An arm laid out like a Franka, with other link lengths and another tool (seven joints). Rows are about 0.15 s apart.
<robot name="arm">
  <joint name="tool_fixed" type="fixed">
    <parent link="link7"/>
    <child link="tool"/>
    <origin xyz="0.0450 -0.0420 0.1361" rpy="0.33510 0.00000 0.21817"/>
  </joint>
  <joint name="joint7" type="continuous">
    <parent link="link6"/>
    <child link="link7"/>
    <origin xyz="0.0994 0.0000 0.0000" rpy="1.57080 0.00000 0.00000"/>
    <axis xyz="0 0 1"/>
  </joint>
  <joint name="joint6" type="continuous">
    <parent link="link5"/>
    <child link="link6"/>
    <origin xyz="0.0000 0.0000 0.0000" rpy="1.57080 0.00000 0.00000"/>
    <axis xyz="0 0 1"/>
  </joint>
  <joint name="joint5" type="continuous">
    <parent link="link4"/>
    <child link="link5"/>
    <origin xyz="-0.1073 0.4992 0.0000" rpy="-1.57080 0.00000 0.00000"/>
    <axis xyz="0 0 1"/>
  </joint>
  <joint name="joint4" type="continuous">
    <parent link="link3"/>
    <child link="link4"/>
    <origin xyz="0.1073 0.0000 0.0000" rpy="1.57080 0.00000 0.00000"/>
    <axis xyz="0 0 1"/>
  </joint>
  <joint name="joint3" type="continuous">
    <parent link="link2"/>
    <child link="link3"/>
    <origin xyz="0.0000 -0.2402 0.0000" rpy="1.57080 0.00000 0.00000"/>
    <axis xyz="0 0 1"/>
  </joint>
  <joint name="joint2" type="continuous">
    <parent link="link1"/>
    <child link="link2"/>
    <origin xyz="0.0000 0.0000 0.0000" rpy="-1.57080 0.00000 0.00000"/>
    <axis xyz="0 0 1"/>
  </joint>
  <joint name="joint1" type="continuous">
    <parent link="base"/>
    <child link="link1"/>
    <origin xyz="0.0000 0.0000 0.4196"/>
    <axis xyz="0 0 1"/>
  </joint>
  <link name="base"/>
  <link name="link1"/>
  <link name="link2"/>
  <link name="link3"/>
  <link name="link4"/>
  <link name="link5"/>
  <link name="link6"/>
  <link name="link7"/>
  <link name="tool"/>
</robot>
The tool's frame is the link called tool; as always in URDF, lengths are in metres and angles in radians. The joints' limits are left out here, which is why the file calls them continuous.
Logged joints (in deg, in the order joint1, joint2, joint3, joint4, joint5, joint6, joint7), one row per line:
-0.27, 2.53, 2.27, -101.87, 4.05, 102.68, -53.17
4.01, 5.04, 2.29, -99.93, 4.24, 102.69, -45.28
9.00, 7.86, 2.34, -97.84, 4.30, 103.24, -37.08
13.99, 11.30, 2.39, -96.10, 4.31, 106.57, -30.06
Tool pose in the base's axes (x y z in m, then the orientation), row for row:
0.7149, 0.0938, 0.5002, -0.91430, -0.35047, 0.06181, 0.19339
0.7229, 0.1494, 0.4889, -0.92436, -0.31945, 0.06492, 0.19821
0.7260, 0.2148, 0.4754, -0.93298, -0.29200, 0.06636, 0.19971
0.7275, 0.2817, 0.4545, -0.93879, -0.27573, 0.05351, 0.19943
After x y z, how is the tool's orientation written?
As a quaternion, x y z w.
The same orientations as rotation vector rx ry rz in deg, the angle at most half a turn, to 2 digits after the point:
-146.96, -56.33, 9.93
-148.19, -51.21, 10.41
-149.45, -46.77, 10.63
-150.41, -44.18, 8.57

